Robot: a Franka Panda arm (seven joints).
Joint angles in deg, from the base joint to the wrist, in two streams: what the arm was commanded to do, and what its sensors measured. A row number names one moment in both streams.
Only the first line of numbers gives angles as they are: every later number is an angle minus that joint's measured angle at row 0.
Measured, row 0:
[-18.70, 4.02, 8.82, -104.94, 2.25, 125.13, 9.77]
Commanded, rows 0 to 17:
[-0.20, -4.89, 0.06, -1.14, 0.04, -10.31, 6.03]
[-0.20, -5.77, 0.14, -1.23, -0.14, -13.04, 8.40]
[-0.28, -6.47, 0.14, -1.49, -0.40, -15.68, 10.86]
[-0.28, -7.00, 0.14, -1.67, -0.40, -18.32, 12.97]
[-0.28, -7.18, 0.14, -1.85, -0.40, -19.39, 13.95]
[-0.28, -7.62, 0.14, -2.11, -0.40, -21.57, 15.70]
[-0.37, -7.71, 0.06, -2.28, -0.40, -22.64, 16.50]
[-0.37, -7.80, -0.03, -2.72, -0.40, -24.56, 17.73]
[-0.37, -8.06, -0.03, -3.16, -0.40, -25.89, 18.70]
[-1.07, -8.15, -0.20, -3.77, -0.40, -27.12, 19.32]
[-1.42, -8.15, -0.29, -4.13, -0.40, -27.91, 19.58]
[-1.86, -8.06, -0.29, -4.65, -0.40, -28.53, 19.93]
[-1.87, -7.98, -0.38, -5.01, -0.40, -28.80, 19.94]
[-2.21, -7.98, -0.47, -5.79, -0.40, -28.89, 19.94]
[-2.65, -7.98, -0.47, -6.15, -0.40, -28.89, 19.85]
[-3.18, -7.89, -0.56, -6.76, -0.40, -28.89, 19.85]
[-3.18, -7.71, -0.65, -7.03, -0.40, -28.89, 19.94]
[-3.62, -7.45, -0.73, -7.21, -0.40, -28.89, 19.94]
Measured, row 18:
[-2.50, -6.88, -0.87, -5.85, -0.04, -28.01, 19.07]
